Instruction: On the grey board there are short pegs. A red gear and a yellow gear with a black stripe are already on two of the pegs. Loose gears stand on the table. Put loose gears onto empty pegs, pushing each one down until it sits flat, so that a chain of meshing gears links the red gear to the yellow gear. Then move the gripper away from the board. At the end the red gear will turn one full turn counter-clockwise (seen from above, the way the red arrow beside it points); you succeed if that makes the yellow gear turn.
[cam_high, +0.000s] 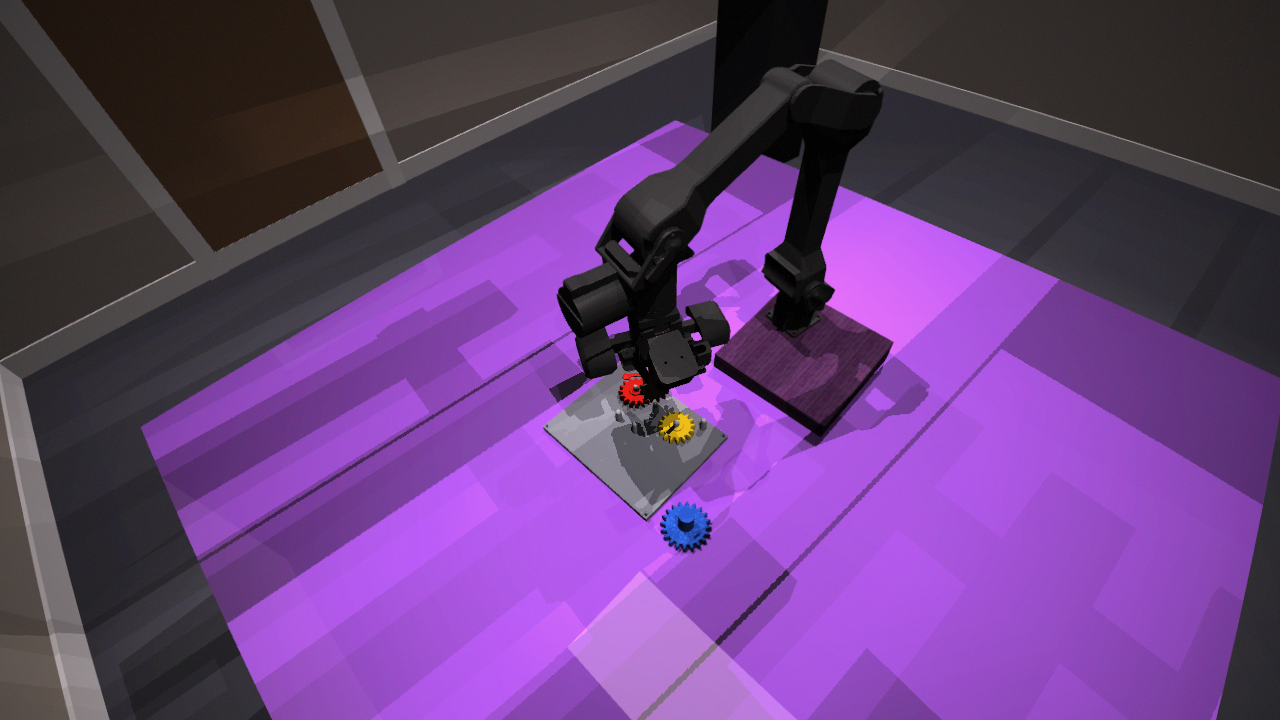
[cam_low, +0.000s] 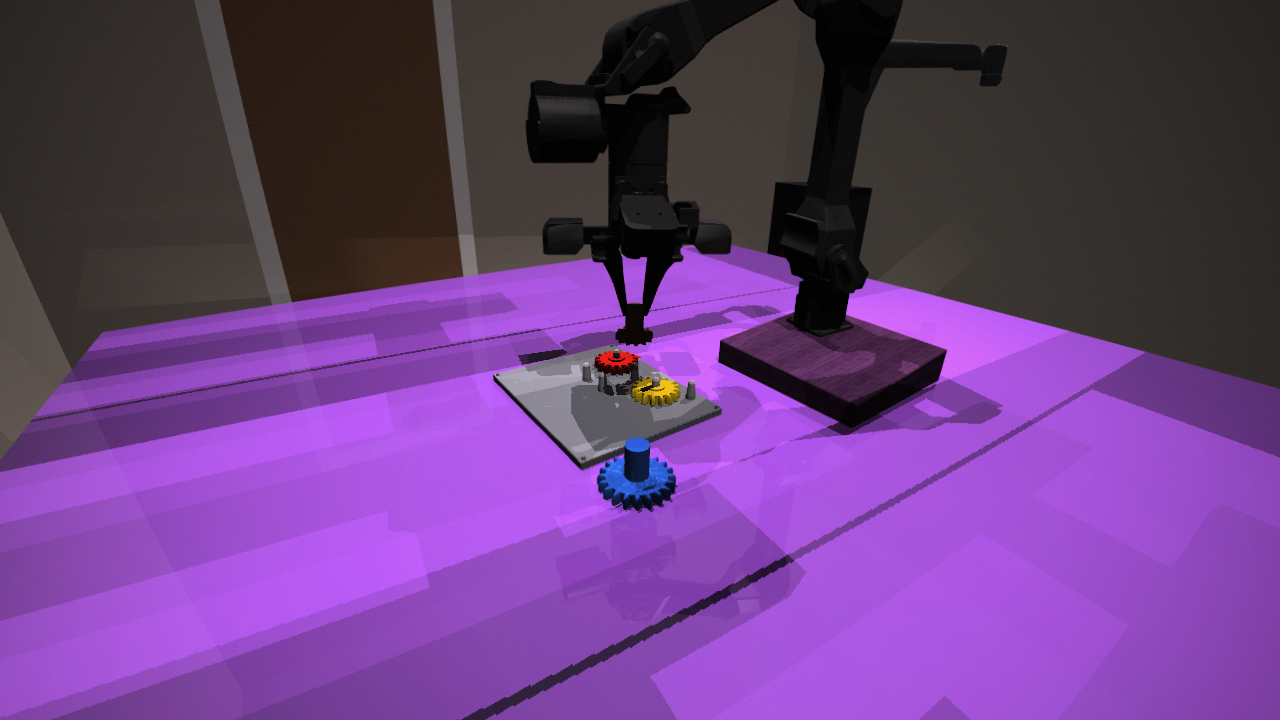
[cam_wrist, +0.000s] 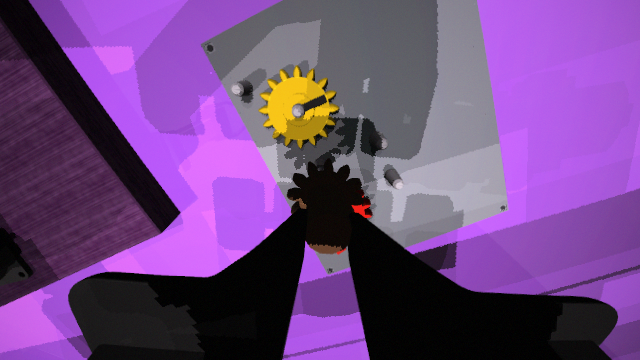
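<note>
Right now the yellow gear is 1 cm behind my gripper tip, 4 cm to the left of it and 7 cm below it. Also, from my gripper tip: grey board 4 cm ahead, 1 cm to the left, 8 cm below; small brown gear 1 cm below; red gear 4 cm to the right, 7 cm below.
</note>
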